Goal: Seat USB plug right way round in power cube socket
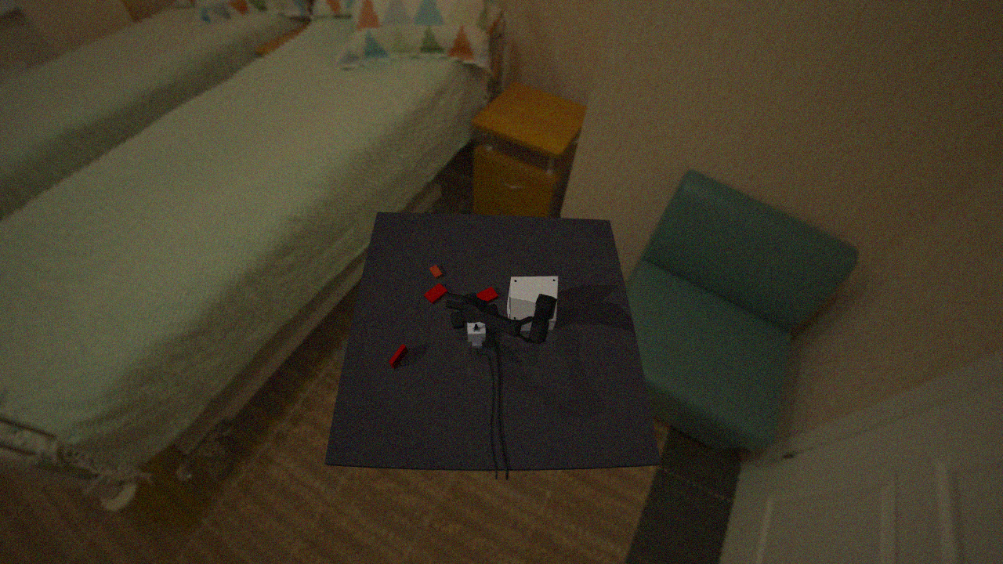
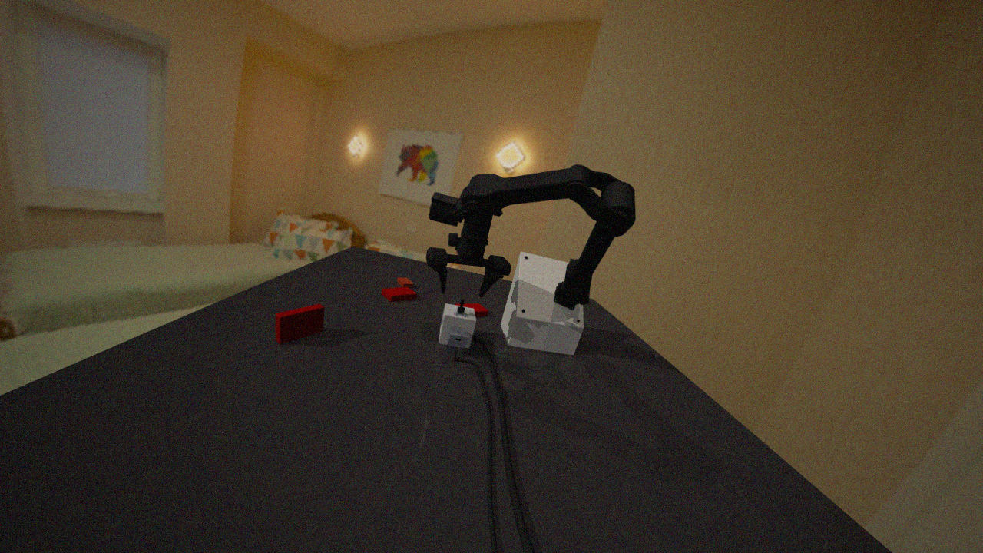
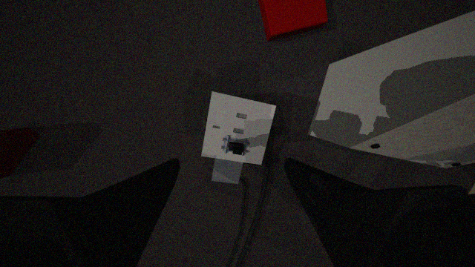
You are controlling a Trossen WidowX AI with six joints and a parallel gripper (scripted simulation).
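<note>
Now: the black USB plug 3 cm below my gripper tip and 1 cm behind it.
</note>
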